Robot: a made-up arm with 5 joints.
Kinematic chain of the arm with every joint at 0, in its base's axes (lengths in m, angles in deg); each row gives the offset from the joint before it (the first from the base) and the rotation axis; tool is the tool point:
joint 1: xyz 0 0 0.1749 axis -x
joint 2: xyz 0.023 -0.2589 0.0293 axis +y
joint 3: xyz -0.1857 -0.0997 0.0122 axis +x
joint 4: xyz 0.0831 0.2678 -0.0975 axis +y
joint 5: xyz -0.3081 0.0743 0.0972 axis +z
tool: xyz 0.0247 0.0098 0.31
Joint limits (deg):
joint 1: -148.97..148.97
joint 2: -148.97..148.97
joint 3: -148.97..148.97
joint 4: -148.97..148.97
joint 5: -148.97..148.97
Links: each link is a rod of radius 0.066 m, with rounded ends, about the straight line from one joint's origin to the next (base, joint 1, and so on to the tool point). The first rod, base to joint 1, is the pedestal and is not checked.
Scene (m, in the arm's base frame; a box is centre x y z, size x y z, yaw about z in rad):
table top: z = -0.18
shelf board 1: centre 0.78 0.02 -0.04 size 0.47 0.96 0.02 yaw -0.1
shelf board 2: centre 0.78 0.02 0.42 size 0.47 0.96 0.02 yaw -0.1
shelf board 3: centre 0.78 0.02 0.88 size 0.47 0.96 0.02 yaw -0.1
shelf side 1: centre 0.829 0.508 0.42 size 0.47 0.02 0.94 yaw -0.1
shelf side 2: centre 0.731 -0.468 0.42 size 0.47 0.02 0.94 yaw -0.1
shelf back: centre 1.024 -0.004 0.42 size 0.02 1 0.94 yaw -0.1
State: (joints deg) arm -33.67 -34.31 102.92 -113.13 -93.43
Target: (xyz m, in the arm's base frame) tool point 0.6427 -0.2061 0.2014
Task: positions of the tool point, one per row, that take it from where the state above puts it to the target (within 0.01 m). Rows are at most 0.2 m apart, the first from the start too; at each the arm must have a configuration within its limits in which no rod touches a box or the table.
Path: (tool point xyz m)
1: -0.4607 0.0872 0.3524
2: -0.3782 0.1824 0.3171
3: -0.2798 0.2508 0.2863
4: -0.2300 0.2893 0.2213
5: -0.1749 0.3108 0.1714
6: -0.1215 0.3198 0.1380
7: -0.0765 0.3212 0.1200
8: 0.0684 0.3200 0.1368
9: 0.2209 0.2866 0.1280
10: 0.3671 0.2121 0.1096
11: 0.4933 0.0963 0.1025
12: 0.5879 -0.0499 0.1278
13: 0.6427 -0.2061 0.2014

